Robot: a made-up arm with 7 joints. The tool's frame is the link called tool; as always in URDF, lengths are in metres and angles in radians. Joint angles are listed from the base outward. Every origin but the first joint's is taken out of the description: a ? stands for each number. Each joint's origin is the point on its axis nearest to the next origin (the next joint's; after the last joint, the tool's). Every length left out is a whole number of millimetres.
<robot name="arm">
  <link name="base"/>
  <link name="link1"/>
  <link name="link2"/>
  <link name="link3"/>
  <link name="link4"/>
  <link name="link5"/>
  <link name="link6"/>
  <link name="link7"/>
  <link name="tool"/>
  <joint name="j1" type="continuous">
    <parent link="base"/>
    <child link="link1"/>
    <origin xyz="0 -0.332 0.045" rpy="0 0 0"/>
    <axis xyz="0 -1 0"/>
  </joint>
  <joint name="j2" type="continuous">
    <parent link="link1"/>
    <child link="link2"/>
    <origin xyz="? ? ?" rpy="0 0 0"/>
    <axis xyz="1 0 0"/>
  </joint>
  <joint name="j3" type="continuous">
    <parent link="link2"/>
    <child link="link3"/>
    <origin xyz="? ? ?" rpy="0 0 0"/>
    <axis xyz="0 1 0"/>
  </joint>
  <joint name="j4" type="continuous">
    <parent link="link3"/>
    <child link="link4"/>
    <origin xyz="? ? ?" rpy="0 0 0"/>
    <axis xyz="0 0 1"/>
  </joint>
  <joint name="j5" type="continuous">
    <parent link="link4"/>
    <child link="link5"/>
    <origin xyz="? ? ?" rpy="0 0 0"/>
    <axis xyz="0 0 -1"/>
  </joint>
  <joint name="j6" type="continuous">
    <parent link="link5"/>
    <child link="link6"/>
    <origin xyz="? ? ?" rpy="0 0 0"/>
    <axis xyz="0 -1 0"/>
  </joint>
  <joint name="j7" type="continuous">
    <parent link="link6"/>
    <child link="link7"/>
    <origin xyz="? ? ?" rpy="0 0 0"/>
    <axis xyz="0 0 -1"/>
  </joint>
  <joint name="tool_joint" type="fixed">
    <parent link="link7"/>
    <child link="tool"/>
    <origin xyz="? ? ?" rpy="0 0 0"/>
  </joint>
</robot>
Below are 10 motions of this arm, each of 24 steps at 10 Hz.
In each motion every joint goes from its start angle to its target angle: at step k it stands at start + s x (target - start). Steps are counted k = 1, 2, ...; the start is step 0. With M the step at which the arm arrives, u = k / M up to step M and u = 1 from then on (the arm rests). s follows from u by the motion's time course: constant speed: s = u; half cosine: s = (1 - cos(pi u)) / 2; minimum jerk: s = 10 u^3 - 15 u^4 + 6 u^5.
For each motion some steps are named. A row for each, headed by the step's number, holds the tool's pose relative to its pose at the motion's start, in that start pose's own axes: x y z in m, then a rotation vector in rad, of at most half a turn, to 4 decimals.
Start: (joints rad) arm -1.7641 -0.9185 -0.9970 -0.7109 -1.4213 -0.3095 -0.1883
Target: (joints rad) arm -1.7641 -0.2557 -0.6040 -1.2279 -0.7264 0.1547 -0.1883
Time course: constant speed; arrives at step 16
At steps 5, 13, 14, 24:
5: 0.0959 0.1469 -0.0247 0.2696 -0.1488 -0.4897
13: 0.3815 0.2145 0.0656 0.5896 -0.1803 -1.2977
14: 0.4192 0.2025 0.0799 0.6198 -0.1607 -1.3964
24: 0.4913 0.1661 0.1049 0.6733 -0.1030 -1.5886

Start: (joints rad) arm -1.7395 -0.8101 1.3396 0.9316 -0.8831 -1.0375 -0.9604
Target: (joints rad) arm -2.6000 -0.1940 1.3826 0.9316 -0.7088 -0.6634 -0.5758
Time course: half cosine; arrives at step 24
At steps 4, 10, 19, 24:
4: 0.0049 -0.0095 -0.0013 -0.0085 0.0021 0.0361
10: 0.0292 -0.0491 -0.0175 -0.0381 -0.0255 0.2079
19: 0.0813 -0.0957 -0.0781 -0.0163 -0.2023 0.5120
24: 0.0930 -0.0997 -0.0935 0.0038 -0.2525 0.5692

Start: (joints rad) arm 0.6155 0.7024 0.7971 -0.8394 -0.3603 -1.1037 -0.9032
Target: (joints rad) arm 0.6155 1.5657 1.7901 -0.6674 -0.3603 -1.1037 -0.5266
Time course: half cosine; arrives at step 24
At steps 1, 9, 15, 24:
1: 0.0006 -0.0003 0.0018 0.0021 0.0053 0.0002
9: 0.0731 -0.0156 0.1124 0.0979 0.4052 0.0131
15: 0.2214 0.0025 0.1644 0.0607 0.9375 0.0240
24: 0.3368 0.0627 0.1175 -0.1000 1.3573 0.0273

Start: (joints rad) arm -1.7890 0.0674 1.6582 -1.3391 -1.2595 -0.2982 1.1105
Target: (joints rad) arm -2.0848 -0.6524 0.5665 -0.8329 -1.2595 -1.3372 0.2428
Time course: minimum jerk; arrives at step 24
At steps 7, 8, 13, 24:
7: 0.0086 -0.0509 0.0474 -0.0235 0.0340 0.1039
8: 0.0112 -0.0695 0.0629 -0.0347 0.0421 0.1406
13: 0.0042 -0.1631 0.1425 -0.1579 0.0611 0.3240
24: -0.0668 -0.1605 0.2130 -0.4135 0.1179 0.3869

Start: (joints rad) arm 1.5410 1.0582 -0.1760 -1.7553 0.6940 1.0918 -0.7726
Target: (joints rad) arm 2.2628 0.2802 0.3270 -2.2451 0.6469 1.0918 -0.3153
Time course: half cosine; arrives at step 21
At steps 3, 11, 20, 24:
3: 0.0016 0.0106 -0.0223 -0.0014 -0.0347 -0.0348
11: 0.1083 0.1644 -0.1993 0.0404 -0.3106 -0.5030
20: 0.3358 0.3153 -0.2387 0.1423 -0.3873 -1.0986
24: 0.3391 0.3166 -0.2384 0.1436 -0.3868 -1.1065

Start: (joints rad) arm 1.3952 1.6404 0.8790 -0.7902 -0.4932 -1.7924 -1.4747
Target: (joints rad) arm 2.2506 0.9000 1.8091 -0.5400 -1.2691 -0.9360 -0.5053
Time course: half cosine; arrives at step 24
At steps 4, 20, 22, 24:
4: 0.0242 0.0092 0.0136 -0.0201 0.0440 -0.1655
20: 0.1156 -0.0561 0.0768 -0.3262 0.5027 -1.5906
22: 0.1022 -0.0520 0.0732 -0.3542 0.5074 -1.6350
24: 0.0973 -0.0502 0.0717 -0.3642 0.5081 -1.6494

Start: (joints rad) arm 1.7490 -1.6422 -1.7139 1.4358 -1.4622 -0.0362 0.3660
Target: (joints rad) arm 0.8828 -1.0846 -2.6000 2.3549 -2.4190 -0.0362 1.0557
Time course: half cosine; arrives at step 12
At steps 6, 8, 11, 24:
6: -0.0393 0.0409 0.1800 -0.4315 0.2780 0.1588
8: -0.0140 0.0904 0.2359 -0.4917 0.4471 0.1889
11: 0.0201 0.1146 0.2377 -0.4565 0.5728 0.2062
24: 0.0226 0.1151 0.2357 -0.4509 0.5799 0.2076

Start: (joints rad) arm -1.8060 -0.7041 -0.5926 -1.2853 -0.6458 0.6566 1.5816
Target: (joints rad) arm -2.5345 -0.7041 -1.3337 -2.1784 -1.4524 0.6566 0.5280
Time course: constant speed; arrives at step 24
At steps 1, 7, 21, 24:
1: 0.0045 -0.0065 0.0095 -0.0003 0.0184 0.0455
7: 0.0435 -0.0404 0.0613 0.0078 0.1311 0.3072
21: 0.1802 -0.0797 0.1291 0.0937 0.3920 0.8348
24: 0.2106 -0.0810 0.1323 0.1236 0.4440 0.9318

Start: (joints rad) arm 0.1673 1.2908 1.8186 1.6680 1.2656 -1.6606 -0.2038
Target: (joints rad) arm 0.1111 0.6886 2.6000 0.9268 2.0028 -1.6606 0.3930
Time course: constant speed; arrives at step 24
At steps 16, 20, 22, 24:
16: 0.0715 -0.4678 0.3679 1.2688 0.5796 -0.0245
20: 0.1595 -0.6210 0.3926 1.5081 0.8551 -0.0414
22: 0.2140 -0.6942 0.3901 1.6088 1.0111 -0.0500
24: 0.2743 -0.7624 0.3775 1.6952 1.1785 -0.0588

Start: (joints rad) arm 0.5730 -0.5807 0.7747 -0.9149 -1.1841 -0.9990 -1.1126
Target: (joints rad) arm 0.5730 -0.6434 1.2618 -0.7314 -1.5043 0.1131 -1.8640
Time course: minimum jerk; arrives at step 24
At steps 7, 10, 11, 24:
7: 0.0017 -0.0685 -0.0289 -0.1067 0.0041 0.1697
10: 0.0138 -0.1615 -0.0593 -0.2374 0.0067 0.4015
11: 0.0223 -0.1980 -0.0694 -0.2871 0.0059 0.4950
24: 0.1604 -0.4294 -0.1258 -0.6811 -0.0628 1.2176

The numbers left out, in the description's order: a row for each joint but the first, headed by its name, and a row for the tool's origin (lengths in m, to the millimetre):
j2: -0.26 0 0.114
j3: 0 0.142 -0.051
j4: 0.111 0 0.088
j5: 0.1 0.052 0
j6: 0.05 0.11 0
j7: -0.242 0 -0.001
tool: -0.286 -0.002 0

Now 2 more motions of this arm.
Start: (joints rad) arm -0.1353 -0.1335 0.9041 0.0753 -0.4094 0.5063 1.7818
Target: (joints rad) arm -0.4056 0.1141 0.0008 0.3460 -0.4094 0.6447 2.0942
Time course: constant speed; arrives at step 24
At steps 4, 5, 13, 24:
4: -0.0030 -0.0154 0.0267 0.1207 0.0423 0.0316
5: -0.0035 -0.0189 0.0335 0.1507 0.0539 0.0387
13: -0.0056 -0.0419 0.0896 0.3882 0.1591 0.0850
24: -0.0015 -0.0598 0.1680 0.7061 0.3231 0.1193

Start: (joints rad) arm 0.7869 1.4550 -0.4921 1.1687 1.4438 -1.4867 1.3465
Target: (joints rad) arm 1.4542 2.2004 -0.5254 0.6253 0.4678 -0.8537 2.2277
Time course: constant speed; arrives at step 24
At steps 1, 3, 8, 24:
1: 0.0142 -0.0207 -0.0151 0.0145 -0.0272 0.0059
3: 0.0463 -0.0607 -0.0422 0.0465 -0.0766 0.0195
8: 0.1445 -0.1499 -0.0892 0.1386 -0.1671 0.0632
24: 0.5170 -0.2882 -0.0326 0.3774 -0.1171 0.2564

